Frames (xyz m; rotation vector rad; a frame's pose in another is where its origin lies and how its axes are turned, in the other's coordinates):
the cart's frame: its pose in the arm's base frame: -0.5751 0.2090 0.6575 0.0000 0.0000 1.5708
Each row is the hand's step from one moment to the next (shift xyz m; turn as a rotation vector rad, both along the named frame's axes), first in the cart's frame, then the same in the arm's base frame.
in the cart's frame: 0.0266 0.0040 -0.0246 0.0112 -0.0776 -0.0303
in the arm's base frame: -0.0040 0.0266 -0.0246 0.0776 0.0112 -0.0303
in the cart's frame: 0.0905 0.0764 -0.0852 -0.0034 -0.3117 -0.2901
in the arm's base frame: -0.0764 0.0905 -0.0852 0.3117 -0.0034 -0.2901
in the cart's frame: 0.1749 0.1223 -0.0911 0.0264 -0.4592 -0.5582
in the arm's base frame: -0.1223 0.1749 -0.0911 0.4592 0.0264 -0.5582
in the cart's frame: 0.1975 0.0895 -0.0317 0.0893 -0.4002 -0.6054
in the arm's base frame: -0.0895 0.1975 -0.0317 0.4002 0.0893 -0.6054
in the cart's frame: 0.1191 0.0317 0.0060 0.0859 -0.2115 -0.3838
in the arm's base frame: -0.0317 0.1191 0.0060 0.2115 0.0859 -0.3838
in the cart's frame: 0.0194 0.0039 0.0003 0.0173 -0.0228 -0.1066
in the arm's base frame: -0.0039 0.0194 0.0003 0.0228 0.0173 -0.1066
